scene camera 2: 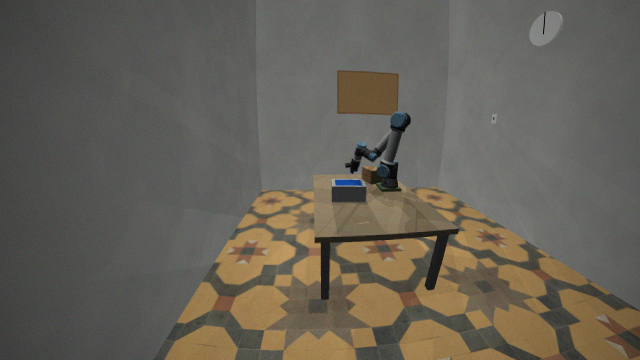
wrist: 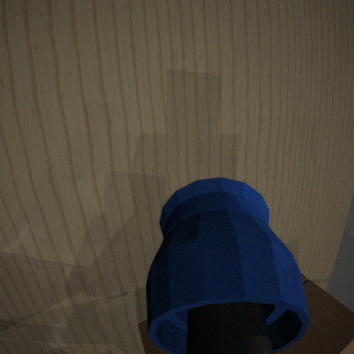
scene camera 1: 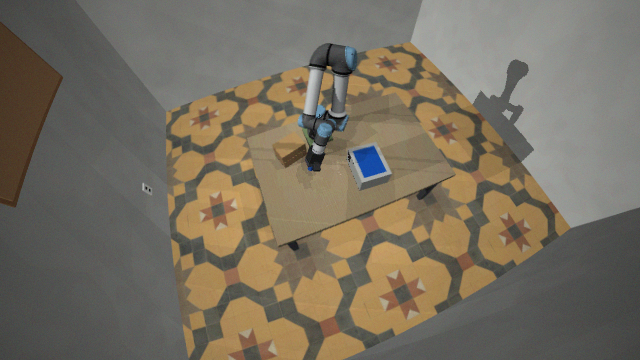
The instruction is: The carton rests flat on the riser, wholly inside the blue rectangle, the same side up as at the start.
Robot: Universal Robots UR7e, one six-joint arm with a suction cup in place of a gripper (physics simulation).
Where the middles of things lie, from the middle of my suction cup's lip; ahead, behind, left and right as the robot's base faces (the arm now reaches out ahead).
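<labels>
Brown carton (scene camera 1: pixel 291 148): 21 cm behind my suction cup, 10 cm to the right of it, 5 cm below it. Going by their middles, the carton is the nearest to my suction cup of the things named here. Grey riser (scene camera 2: pixel 343 190), from the same suction cup: 36 cm to the left, 6 cm ahead, 6 cm below.
</labels>
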